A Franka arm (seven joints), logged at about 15 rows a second.
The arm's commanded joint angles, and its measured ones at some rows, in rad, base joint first. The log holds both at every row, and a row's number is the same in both.
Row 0, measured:
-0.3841, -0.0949, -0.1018, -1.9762, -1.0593, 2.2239, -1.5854
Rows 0 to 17, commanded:
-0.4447, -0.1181, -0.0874, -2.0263, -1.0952, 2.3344, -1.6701
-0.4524, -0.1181, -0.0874, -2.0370, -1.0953, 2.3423, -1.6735
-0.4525, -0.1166, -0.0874, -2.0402, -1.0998, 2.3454, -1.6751
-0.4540, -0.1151, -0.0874, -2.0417, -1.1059, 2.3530, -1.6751
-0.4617, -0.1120, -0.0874, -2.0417, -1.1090, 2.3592, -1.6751
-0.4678, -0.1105, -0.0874, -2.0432, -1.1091, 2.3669, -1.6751
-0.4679, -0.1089, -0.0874, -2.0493, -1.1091, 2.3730, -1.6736
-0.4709, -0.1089, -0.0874, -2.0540, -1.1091, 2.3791, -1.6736
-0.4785, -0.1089, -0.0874, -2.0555, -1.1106, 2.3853, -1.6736
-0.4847, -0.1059, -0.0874, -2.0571, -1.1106, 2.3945, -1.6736
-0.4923, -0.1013, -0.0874, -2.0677, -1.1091, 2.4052, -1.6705
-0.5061, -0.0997, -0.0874, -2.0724, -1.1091, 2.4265, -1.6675
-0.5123, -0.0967, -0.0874, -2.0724, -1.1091, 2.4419, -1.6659
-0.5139, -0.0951, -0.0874, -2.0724, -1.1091, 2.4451, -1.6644
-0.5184, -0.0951, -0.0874, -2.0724, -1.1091, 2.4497, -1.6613
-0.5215, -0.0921, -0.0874, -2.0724, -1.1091, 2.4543, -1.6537
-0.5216, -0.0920, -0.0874, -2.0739, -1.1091, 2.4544, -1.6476
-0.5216, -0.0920, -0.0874, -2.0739, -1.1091, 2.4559, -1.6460
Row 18, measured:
-0.4983, -0.0870, -0.1014, -2.0604, -1.0854, 2.4264, -1.6643
